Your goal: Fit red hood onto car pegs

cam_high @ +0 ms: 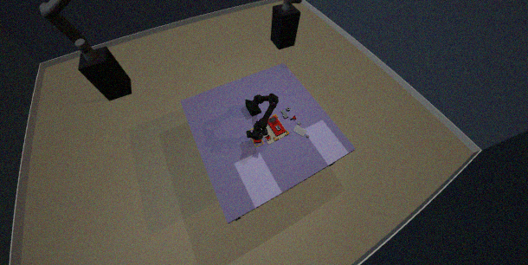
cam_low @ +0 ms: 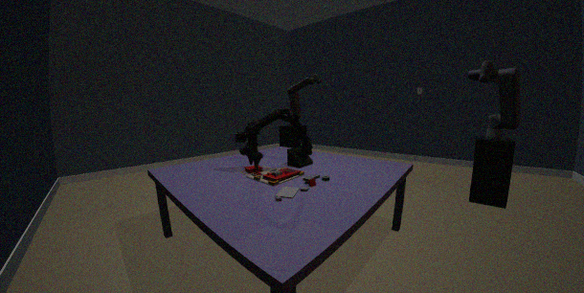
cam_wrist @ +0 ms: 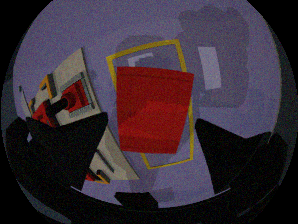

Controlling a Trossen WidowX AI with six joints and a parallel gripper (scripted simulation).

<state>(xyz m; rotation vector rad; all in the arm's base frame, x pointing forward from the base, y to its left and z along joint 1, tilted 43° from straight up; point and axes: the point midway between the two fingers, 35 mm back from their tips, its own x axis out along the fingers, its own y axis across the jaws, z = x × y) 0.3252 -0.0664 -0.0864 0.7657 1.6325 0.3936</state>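
Right now my gripper tip is 10 mm above the red hood. Also, from my gripper tip: grey flat plate: 90 mm ahead, 410 mm to the left, 30 mm below; then jig: 20 mm behind, 190 mm to the left, 20 mm below.
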